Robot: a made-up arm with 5 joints.
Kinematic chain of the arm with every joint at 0, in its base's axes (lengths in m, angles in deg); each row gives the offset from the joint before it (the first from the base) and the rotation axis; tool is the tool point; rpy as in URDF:
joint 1: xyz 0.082 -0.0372 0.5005 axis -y
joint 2: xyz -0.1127 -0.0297 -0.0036 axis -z
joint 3: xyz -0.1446 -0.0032 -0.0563 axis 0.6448 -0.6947 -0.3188
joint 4: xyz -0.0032 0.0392 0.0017 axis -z
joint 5: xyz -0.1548 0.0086 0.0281 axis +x
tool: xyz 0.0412 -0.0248 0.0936 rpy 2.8 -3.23 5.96
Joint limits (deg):
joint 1: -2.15..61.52
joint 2: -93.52..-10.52
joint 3: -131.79..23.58
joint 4: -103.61..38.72
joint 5: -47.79..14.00
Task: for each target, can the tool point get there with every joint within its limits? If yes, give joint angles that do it. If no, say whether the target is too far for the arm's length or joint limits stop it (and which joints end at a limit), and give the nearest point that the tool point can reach.
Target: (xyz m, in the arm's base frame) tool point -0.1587 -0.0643 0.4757
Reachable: yes | joints 25.78 -21.63 -65.64 -69.48 -33.70
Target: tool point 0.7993 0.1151 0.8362
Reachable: no: too far | nearest point 0.0787 -0.1869 0.5454 | short by 0.834 m
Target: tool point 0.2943 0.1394 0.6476
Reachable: no: joint limits stop it (at a limit: joint 1, joint 2, joint 4, joint 5) | nearest point 0.0379 -0.1431 0.5567 | short by 0.392 m
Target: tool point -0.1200 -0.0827 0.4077
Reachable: yes | joints 43.21 -38.10 -67.43 -55.69 -6.26
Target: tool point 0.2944 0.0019 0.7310
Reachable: no: joint limits stop it (at a limit: joint 1, joint 2, joint 4, joint 5) | nearest point 0.0606 -0.1657 0.5539 | short by 0.338 m
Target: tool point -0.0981 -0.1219 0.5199
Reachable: yes | joints 12.91 -17.63 -26.07 -90.16 7.99
